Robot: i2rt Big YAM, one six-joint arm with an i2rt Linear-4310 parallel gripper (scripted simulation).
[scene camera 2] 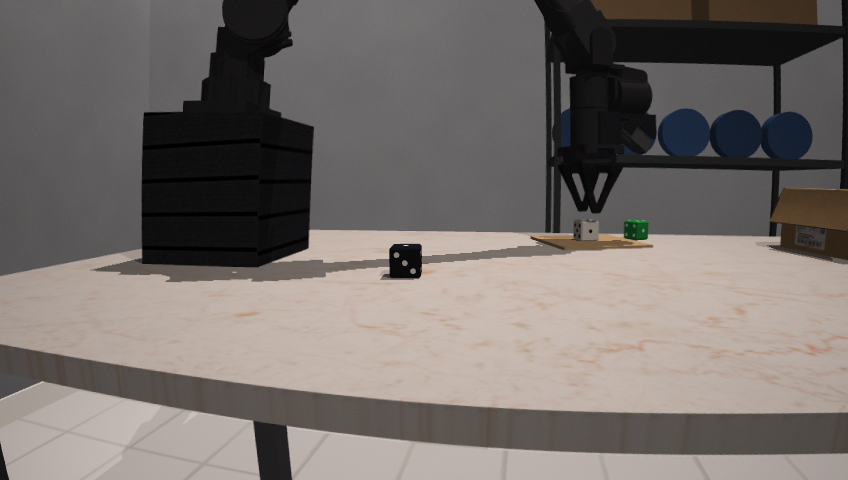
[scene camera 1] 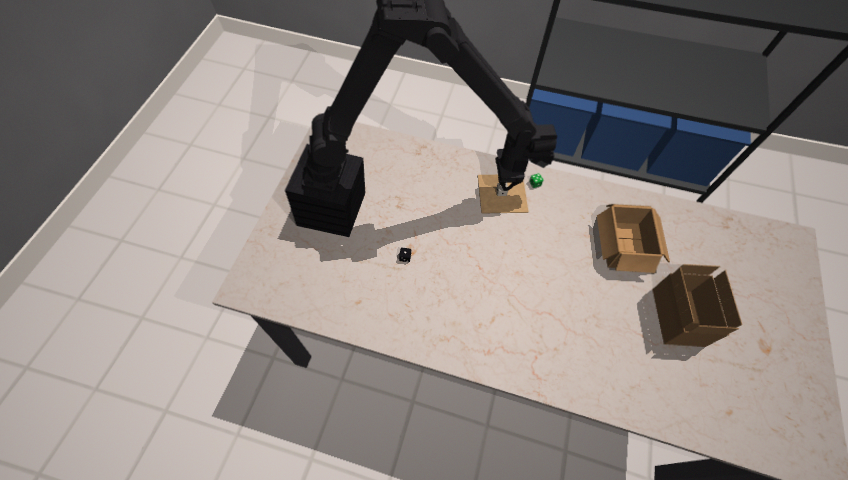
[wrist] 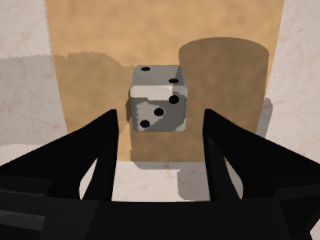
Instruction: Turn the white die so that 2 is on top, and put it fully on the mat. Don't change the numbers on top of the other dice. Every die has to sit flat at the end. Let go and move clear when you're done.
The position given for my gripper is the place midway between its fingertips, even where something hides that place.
Note:
In view: my gripper [scene camera 2: 589, 212] and a mat [scene camera 1: 515, 202].
The mat also shows in scene camera 2 [scene camera 2: 566, 242] and in the wrist view [wrist: 227, 59]. My gripper shows as well in the wrist view [wrist: 160, 119].

